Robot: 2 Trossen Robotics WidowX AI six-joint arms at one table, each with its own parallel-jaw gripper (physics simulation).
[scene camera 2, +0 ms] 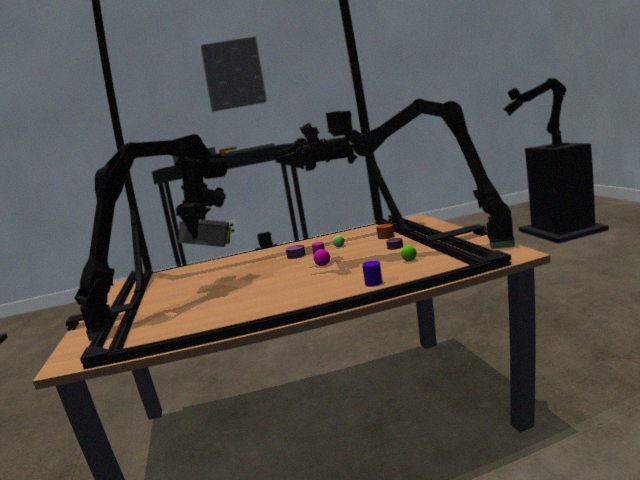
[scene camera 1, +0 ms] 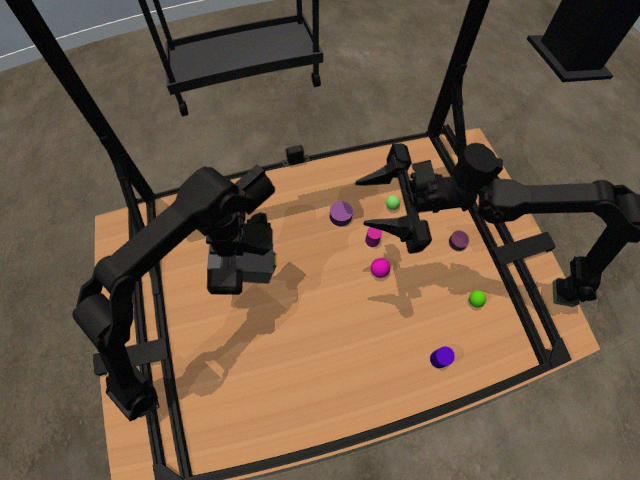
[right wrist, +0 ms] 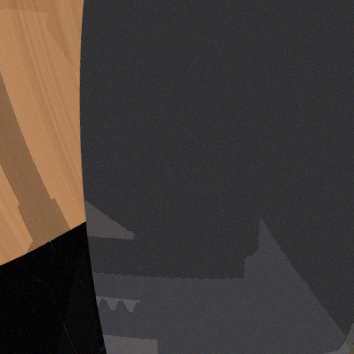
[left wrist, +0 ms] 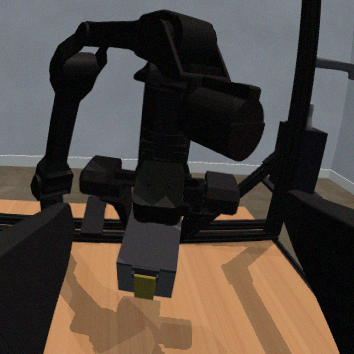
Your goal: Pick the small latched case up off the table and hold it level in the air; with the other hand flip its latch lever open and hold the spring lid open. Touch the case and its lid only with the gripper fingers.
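Places are measured from the left arm's base along level axes (x ahead, y left, z up), in metres.
Pixels of known places: left gripper, fingertip midpoint: point(scene camera 2: 275, 157) point(scene camera 1: 359, 202) point(left wrist: 178, 210); right gripper, fingertip midpoint: point(scene camera 2: 198, 236) point(scene camera 1: 231, 263) point(right wrist: 229, 218) point(left wrist: 153, 237); left arm's base, origin of the base link: point(scene camera 2: 501, 238) point(scene camera 1: 567, 291); right arm's base, origin of the base link: point(scene camera 2: 99, 326) point(scene camera 1: 143, 399).
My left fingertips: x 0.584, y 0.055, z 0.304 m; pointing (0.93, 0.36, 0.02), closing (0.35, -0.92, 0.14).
For each thing: its middle in the pictures, then the offset to it from my left fingertips. Level surfaces: height alone.
- small grey case, body centre: point(right wrist: 239, 165) point(left wrist: 152, 243) point(scene camera 1: 242, 262) point(scene camera 2: 205, 232) dx +0.212, dy +0.086, dz -0.167 m
- table, its level: dz -0.323 m
- purple disc, body centre: point(scene camera 1: 341, 213) point(scene camera 2: 295, 251) dx +0.044, dy -0.152, dz -0.309 m
- magenta cylinder, body centre: point(scene camera 1: 373, 236) point(scene camera 2: 318, 250) dx -0.048, dy -0.099, dz -0.300 m
- magenta ball, body centre: point(scene camera 1: 380, 267) point(scene camera 2: 321, 257) dx -0.078, dy -0.019, dz -0.299 m
- mauve disc, body centre: point(scene camera 1: 458, 240) point(scene camera 2: 394, 243) dx -0.273, dy -0.142, dz -0.312 m
- blue cylinder, body centre: point(scene camera 1: 442, 357) point(scene camera 2: 372, 273) dx -0.251, dy +0.169, dz -0.298 m
- orange cylinder, body centre: point(scene camera 2: 385, 231) dx -0.230, dy -0.281, dz -0.304 m
The small grey case point(scene camera 1: 254, 266) point(scene camera 2: 209, 233) point(left wrist: 150, 245) point(right wrist: 225, 125) is in the air above the table, roughly level. My right gripper point(scene camera 1: 240, 252) point(scene camera 2: 191, 227) is shut on it from above. Its yellow latch lever point(scene camera 2: 229, 234) point(left wrist: 144, 287) is on the end facing my left gripper and lies against that end. The lid looks shut. My left gripper point(scene camera 1: 360, 203) point(scene camera 2: 279, 157) is open and empty, apart from the case, to the right of it and higher in scene camera 2. The case fills most of the right wrist view.
On the table point(scene camera 1: 310, 403) lie a purple disc point(scene camera 1: 341, 212), a magenta cylinder point(scene camera 1: 373, 238), a magenta ball point(scene camera 1: 380, 267), two green balls point(scene camera 1: 392, 202) point(scene camera 1: 477, 298), a mauve disc point(scene camera 1: 459, 239), a blue cylinder point(scene camera 1: 442, 357) and an orange cylinder point(scene camera 2: 385, 231). Black frame posts stand behind.
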